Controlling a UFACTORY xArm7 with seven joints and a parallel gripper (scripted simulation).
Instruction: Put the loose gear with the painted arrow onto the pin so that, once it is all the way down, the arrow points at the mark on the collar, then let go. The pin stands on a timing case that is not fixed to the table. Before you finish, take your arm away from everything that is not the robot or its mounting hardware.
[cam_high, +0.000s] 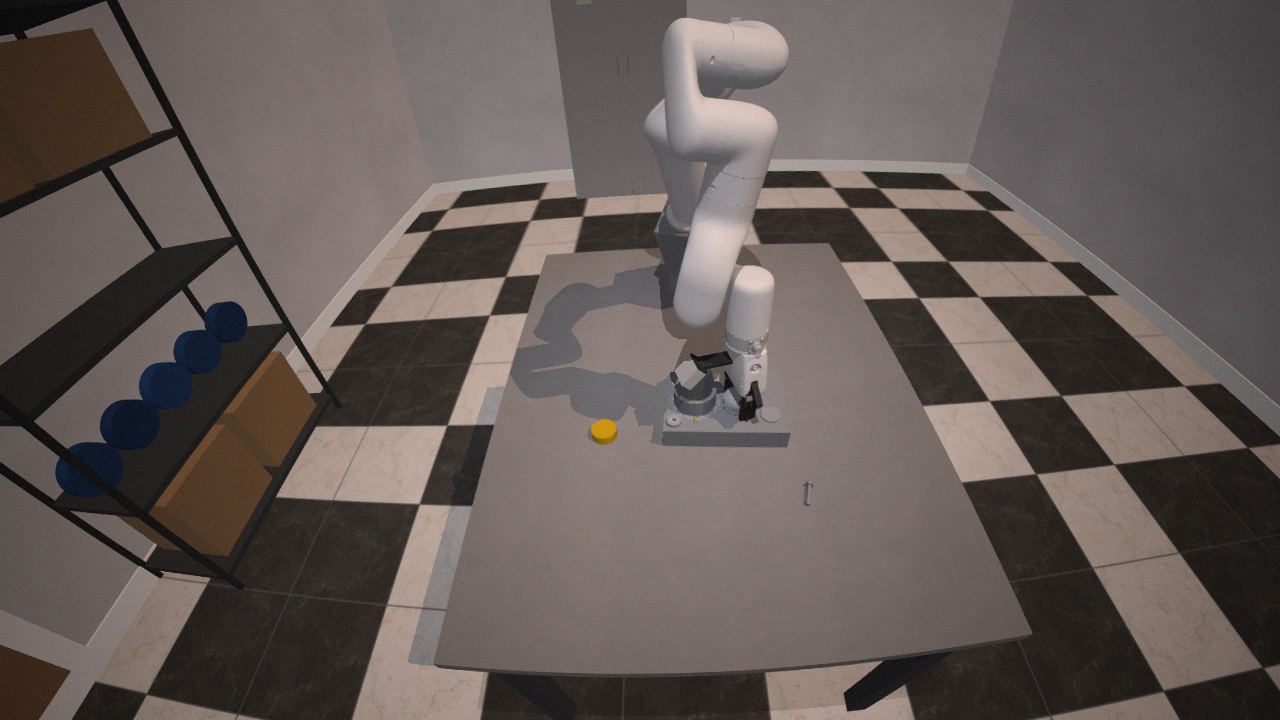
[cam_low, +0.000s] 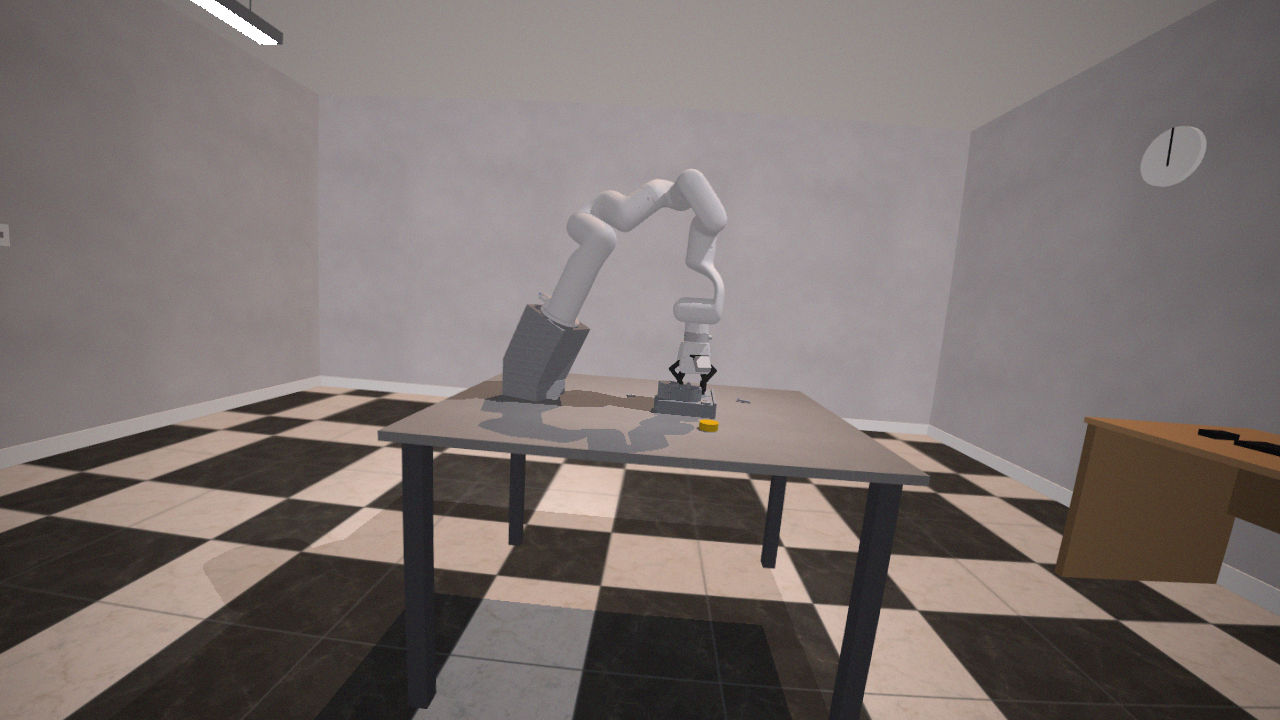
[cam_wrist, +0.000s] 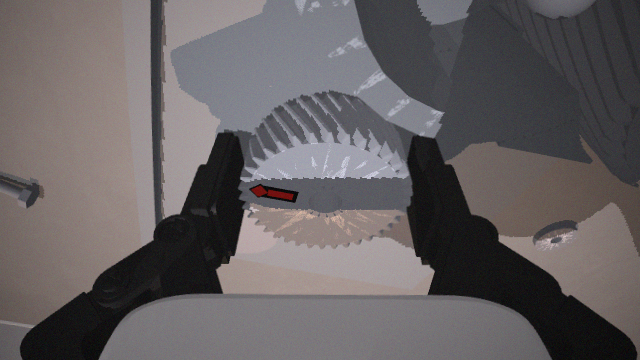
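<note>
My gripper is now right at the gear. The rest, counted from my hand: yellow disc (26 cm to the right, 7 cm ahead, 4 cm below); small bolt (17 cm ahead, 13 cm to the left, 5 cm below); pale round disc (6 cm to the left, 2 cm ahead, 1 cm below).
</note>
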